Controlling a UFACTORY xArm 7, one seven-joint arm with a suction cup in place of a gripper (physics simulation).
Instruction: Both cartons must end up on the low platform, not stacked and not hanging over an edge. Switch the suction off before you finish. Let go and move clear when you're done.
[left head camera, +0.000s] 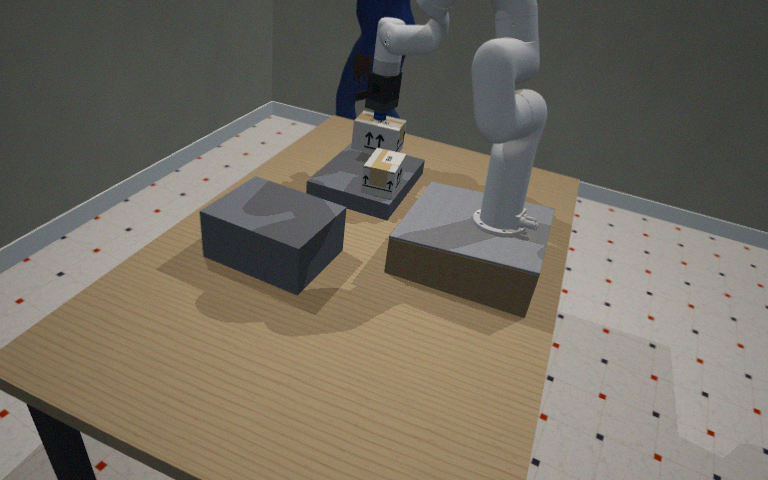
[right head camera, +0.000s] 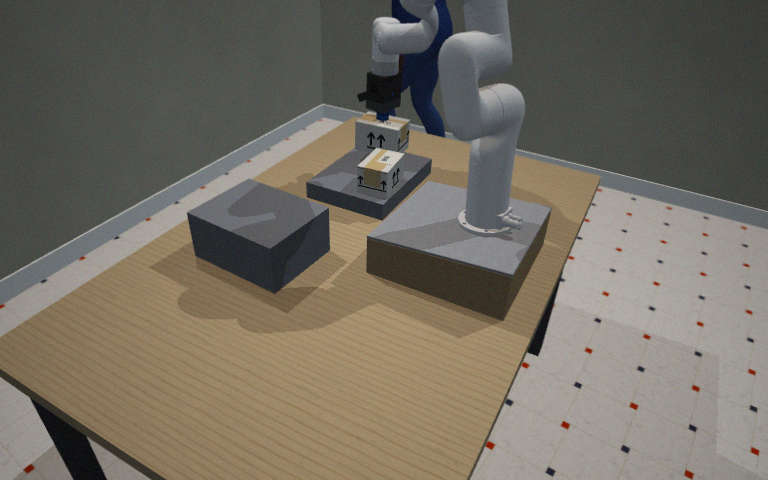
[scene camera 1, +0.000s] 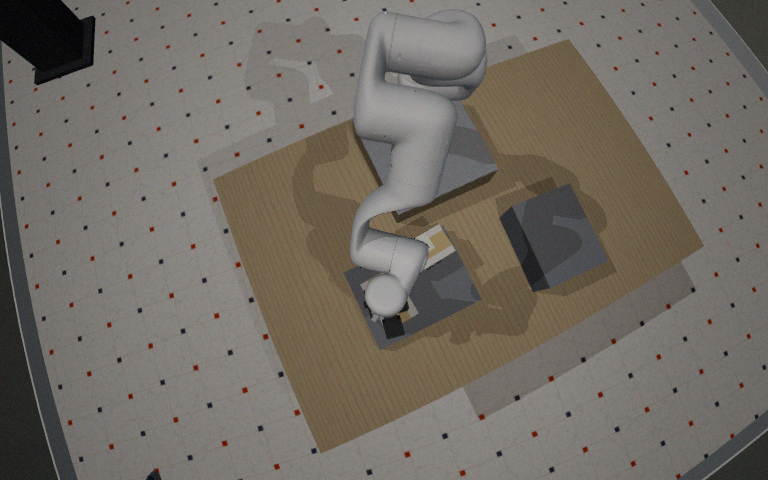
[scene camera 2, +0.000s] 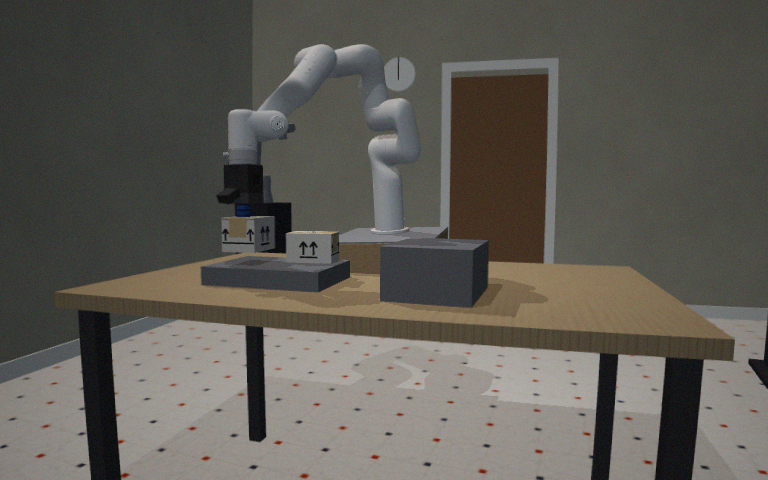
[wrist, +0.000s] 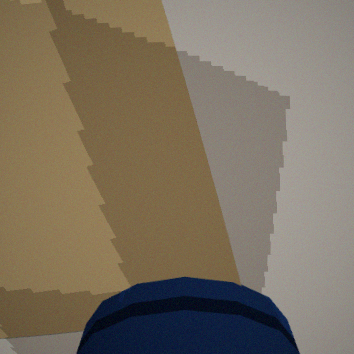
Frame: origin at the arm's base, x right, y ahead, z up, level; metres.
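Seen in the pictures: hand, its tool point: (left head camera: 379, 122) (right head camera: 382, 122) (wrist: 183, 296); arm's base, origin of its link: (left head camera: 499, 223) (right head camera: 485, 222) (scene camera 2: 389, 231).
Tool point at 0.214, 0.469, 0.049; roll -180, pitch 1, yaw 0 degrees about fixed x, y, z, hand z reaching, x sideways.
Pixels of each thing's top centre, then the offset from my tool point to it, as dx, dy, dz.
- white carton, centre of its top: (scene camera 1: 389, 299) (scene camera 2: 249, 216) (left head camera: 380, 120) (right head camera: 382, 120) -0.009, -0.009, +0.013
- low grey platform, centre of its top: (scene camera 2: 278, 263) (scene camera 1: 412, 286) (left head camera: 369, 169) (right head camera: 372, 169) -0.087, -0.034, -0.110
- taller grey block, centre of its top: (left head camera: 275, 208) (right head camera: 258, 210) (scene camera 2: 438, 243) (scene camera 1: 560, 233) -0.525, -0.055, -0.038
My suction cup (left head camera: 380, 116) (right head camera: 382, 117) (scene camera 2: 242, 210) (wrist: 187, 325) is blue and sits on the top of a white carton (left head camera: 376, 131) (right head camera: 390, 134) (scene camera 2: 247, 234) with tan tape. The carton hangs upright and level from the cup, a little above the far end of the low grey platform (left head camera: 334, 172) (right head camera: 334, 176) (scene camera 1: 447, 305) (scene camera 2: 260, 277). A gap and a shadow show under it in the scene camera 2 view. The other carton (left head camera: 382, 172) (right head camera: 376, 175) (scene camera 1: 440, 244) (scene camera 2: 311, 247) stands upright on the platform near one corner, apart from the held one. In the scene camera 1 view the arm hides the cup.
A taller grey block (left head camera: 271, 215) (right head camera: 257, 215) (scene camera 1: 560, 237) (scene camera 2: 433, 271) stands on the wooden table beside the platform. The robot's base stands on a wide pedestal (left head camera: 453, 260) (right head camera: 441, 271) (scene camera 2: 362, 257). A person in blue (left head camera: 346, 84) (right head camera: 424, 73) stands behind the table.
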